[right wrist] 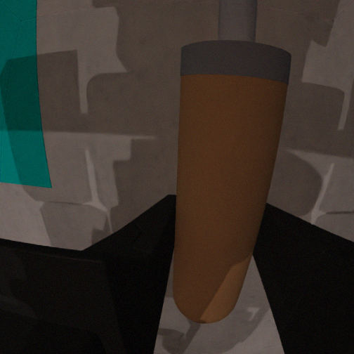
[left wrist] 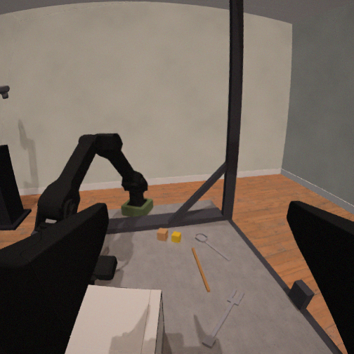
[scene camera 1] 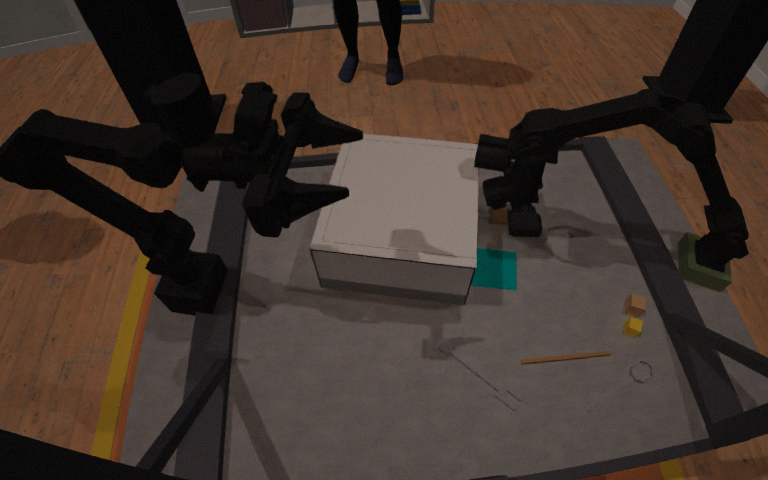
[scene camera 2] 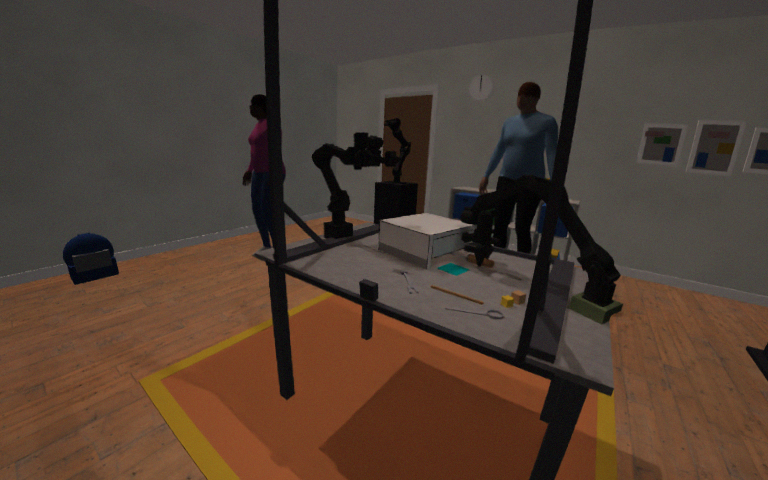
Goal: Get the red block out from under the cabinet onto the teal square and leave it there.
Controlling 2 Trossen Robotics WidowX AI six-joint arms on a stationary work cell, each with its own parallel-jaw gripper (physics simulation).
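Frame: origin at the left arm's base, x ahead, y left, z up, level; millimetres.
Seen in the pictures: left gripper, between the fingertips: (scene camera 1: pixel 356 162) (scene camera 2: pixel 392 159); right gripper, between the fingertips: (scene camera 2: pixel 481 265); left arm's base, origin of its link: (scene camera 1: pixel 186 273) (scene camera 2: pixel 338 223); right arm's base, origin of its link: (scene camera 1: pixel 709 256) (scene camera 2: pixel 597 299).
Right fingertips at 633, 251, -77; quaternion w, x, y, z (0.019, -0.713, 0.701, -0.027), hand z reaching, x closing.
Note:
Pixels of each thing's top centre, then the offset from my right fingertips to it, as dx, dy, dz. "spot": a spot on its surface instead.
- white cabinet, centre of its top: (scene camera 1: pixel 402 190) (scene camera 2: pixel 427 222) -246, -56, +135
- teal square, a spot on its surface: (scene camera 1: pixel 496 271) (scene camera 2: pixel 453 269) spot: -46, -130, +0
- tan cube, centre of its top: (scene camera 1: pixel 638 301) (scene camera 2: pixel 519 293) +234, -189, +29
- yellow cube, centre of its top: (scene camera 1: pixel 636 324) (scene camera 2: pixel 508 297) +221, -236, +24
- orange stick, centre of its top: (scene camera 1: pixel 568 356) (scene camera 2: pixel 456 293) +84, -303, +6
- grey forked tool, centre of its top: (scene camera 1: pixel 480 372) (scene camera 2: pixel 408 279) -78, -346, +8
- ring-ended tool, centre of its top: (scene camera 1: pixel 620 386) (scene camera 2: pixel 474 310) +179, -353, +7
The white cabinet (scene camera 1: pixel 396 198) (scene camera 2: pixel 416 226) (left wrist: pixel 112 320) stands on the table. The teal square (scene camera 1: pixel 496 271) (scene camera 2: pixel 453 268) (right wrist: pixel 20 100) lies flat beside it, at its right in scene camera 1. The red block does not show in any view; the space under the cabinet is hidden. My right gripper (scene camera 1: pixel 507 219) (right wrist: pixel 210 205) is low over the table right of the cabinet, shut on the orange handle (scene camera 2: pixel 481 260) (right wrist: pixel 227 165) of a tool. Its grey shaft (right wrist: pixel 237 20) runs out of the right wrist view. My left gripper (scene camera 1: pixel 355 164) (left wrist: pixel 200 211) is open and empty, high at the cabinet's left side.
A tan cube (scene camera 1: pixel 635 304) (left wrist: pixel 162 234) and a yellow cube (scene camera 1: pixel 633 326) (left wrist: pixel 176 237) sit on the table at the right in scene camera 1. An orange stick (scene camera 1: pixel 566 357) (left wrist: pixel 201 270), a grey forked tool (scene camera 1: pixel 472 367) and a ring-ended tool (scene camera 2: pixel 467 311) lie toward the front.

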